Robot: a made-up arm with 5 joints. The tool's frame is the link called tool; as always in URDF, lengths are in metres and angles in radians. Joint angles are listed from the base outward. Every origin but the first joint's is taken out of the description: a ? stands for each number. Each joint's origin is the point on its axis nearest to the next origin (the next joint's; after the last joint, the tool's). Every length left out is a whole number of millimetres.
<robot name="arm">
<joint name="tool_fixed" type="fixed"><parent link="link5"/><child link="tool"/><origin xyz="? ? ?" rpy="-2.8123 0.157 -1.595"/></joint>
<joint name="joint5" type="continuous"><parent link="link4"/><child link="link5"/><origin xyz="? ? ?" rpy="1.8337 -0.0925 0.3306"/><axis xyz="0 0 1"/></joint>
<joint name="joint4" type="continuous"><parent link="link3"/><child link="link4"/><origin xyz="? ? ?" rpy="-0.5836 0.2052 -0.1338"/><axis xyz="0 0 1"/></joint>
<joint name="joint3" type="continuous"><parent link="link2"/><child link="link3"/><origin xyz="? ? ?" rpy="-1.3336 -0.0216 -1.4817"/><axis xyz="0 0 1"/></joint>
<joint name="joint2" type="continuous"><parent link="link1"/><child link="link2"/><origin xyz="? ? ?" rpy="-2.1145 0.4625 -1.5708"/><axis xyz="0 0 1"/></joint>
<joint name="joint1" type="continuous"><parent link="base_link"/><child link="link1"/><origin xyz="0.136 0.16 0.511" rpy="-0.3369 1.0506 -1.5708"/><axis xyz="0 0 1"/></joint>
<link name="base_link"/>
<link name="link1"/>
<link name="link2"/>
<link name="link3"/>
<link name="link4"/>
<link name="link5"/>
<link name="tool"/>
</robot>
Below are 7 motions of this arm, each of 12 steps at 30 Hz.
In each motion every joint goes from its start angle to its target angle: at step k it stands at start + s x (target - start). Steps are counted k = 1, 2, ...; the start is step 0. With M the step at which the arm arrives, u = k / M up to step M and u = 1 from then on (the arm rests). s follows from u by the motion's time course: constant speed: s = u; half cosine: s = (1 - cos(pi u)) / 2; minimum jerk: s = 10 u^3 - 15 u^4 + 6 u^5.
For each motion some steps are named. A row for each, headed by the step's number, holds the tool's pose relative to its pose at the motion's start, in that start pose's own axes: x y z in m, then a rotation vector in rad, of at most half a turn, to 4 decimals.
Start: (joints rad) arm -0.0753 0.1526 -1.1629 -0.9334 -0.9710
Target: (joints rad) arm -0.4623 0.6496 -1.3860 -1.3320 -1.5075
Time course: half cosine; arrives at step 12
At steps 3, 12:
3: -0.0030 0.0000 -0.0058 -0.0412 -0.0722 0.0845
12: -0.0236 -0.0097 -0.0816 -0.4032 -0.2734 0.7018

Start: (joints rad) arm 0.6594 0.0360 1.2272 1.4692 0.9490
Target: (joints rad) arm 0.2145 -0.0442 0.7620 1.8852 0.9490
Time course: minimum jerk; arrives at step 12
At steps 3, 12:
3: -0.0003 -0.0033 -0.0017 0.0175 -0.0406 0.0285
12: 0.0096 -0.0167 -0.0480 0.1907 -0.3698 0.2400

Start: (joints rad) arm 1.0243 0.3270 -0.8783 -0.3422 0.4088
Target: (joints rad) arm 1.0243 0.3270 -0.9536 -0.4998 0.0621
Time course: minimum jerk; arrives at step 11
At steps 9, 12:
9: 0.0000 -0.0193 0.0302 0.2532 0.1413 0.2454
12: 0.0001 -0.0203 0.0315 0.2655 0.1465 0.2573

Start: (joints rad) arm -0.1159 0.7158 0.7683 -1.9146 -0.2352
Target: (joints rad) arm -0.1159 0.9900 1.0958 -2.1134 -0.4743
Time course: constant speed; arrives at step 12
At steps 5, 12:
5: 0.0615 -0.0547 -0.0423 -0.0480 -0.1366 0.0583
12: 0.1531 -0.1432 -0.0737 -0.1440 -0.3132 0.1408

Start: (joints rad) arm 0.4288 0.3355 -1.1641 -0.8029 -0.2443
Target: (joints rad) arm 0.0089 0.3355 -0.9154 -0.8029 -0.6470
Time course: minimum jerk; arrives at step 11
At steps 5, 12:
5: 0.0475 -0.0335 -0.0781 -0.2050 -0.0023 0.0383
12: 0.1185 -0.1193 -0.1615 -0.4851 0.0556 0.0520

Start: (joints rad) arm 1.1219 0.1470 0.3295 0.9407 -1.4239
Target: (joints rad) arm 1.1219 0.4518 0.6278 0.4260 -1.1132
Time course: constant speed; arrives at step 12
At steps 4, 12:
4: 0.0338 -0.0423 0.0038 0.1540 -0.1270 -0.1357
12: 0.1019 -0.1339 -0.0097 0.4719 -0.3271 -0.4682

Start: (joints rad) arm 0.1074 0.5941 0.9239 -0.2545 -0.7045
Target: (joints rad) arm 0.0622 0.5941 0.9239 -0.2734 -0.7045
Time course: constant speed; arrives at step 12
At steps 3, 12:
3: 0.0038 -0.0004 -0.0037 0.0003 0.0066 -0.0057
12: 0.0151 -0.0019 -0.0150 0.0010 0.0261 -0.0229

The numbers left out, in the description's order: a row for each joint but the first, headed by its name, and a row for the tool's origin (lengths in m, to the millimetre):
tool: -0.005 0.032 0
joint5: 0.015 -0.034 0
joint4: -0.286 0.338 0
joint3: -0.1 -0.043 0
joint2: -0.037 0.078 0

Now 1 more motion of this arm.
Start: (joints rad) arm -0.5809 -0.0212 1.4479 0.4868 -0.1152
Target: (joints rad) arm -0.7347 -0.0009 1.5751 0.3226 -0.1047
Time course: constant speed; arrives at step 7
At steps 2, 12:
2: 0.0174 0.0261 -0.0119 -0.0034 0.0408 0.0109
12: 0.0523 0.0926 -0.0495 -0.0190 0.1403 0.0326

